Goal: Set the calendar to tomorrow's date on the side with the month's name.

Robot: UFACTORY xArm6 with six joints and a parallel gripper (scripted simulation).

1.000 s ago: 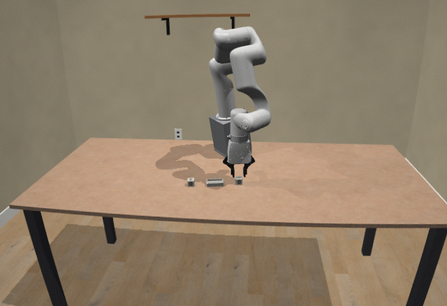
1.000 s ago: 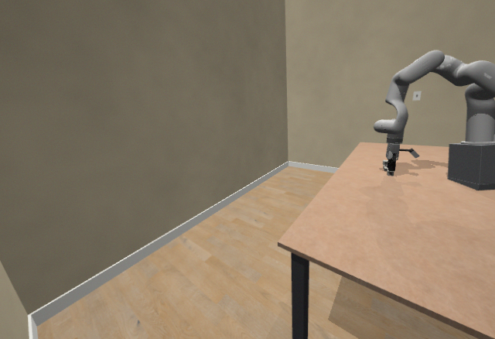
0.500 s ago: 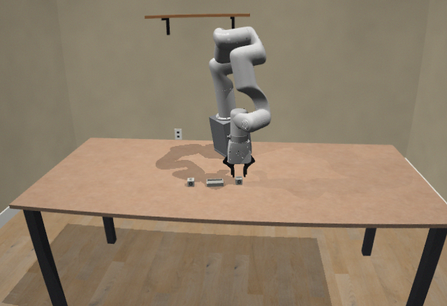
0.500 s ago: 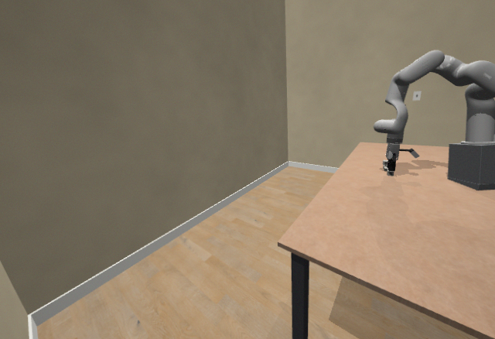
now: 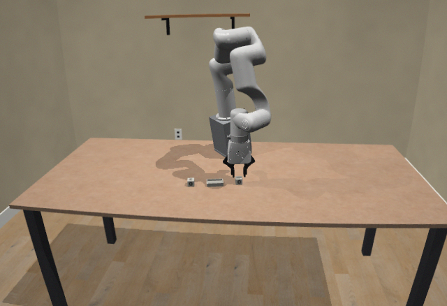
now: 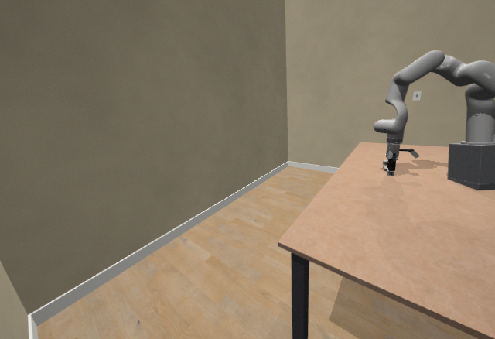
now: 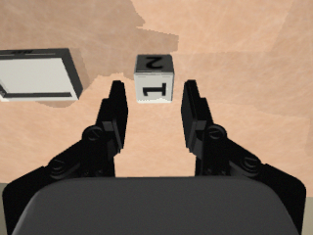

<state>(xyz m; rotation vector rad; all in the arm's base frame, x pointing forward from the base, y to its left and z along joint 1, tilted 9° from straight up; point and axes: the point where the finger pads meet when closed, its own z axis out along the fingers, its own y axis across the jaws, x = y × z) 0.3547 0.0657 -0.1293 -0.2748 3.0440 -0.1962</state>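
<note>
The calendar tray lies 20 mm ahead of my hand, 110 mm to the right of it and 50 mm below it.
</note>
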